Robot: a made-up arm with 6 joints.
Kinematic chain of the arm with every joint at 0, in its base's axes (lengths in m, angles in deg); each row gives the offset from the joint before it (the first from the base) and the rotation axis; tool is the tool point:
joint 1: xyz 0 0 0.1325 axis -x
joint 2: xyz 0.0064 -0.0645 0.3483 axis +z
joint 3: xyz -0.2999 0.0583 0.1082 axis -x
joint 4: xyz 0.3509 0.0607 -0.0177 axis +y
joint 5: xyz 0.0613 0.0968 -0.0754 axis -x
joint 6: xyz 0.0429 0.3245 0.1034 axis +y
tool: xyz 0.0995 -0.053 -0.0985
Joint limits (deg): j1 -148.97..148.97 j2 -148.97..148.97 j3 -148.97..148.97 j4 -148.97..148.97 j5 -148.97..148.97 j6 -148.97..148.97
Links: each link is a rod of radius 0.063 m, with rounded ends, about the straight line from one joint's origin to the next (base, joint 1, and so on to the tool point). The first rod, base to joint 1, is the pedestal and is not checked.
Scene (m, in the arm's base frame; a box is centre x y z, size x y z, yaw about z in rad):
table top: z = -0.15
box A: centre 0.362 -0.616 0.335 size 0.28 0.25 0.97 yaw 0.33
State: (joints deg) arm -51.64 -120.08 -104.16 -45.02 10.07 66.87
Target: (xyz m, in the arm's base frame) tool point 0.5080 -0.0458 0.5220
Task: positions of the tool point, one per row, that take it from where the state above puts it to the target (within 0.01 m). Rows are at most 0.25 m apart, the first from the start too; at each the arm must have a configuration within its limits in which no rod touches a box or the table.
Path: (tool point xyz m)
1: -0.0227 -0.7446 0.6787
2: 0.0101 -0.5894 0.8457
3: 0.0402 -0.3926 0.9713
4: 0.0667 -0.1666 1.0442
5: 0.0895 0.0731 1.0576
6: 0.1088 0.3096 1.0095
7: 0.1252 0.5264 0.9031
8: 0.2760 0.3554 0.9381
9: 0.3975 0.1927 0.8942
10: 0.4789 0.0658 0.7918
11: 0.5155 -0.0130 0.6588
12: 0.5080 -0.0459 0.5220

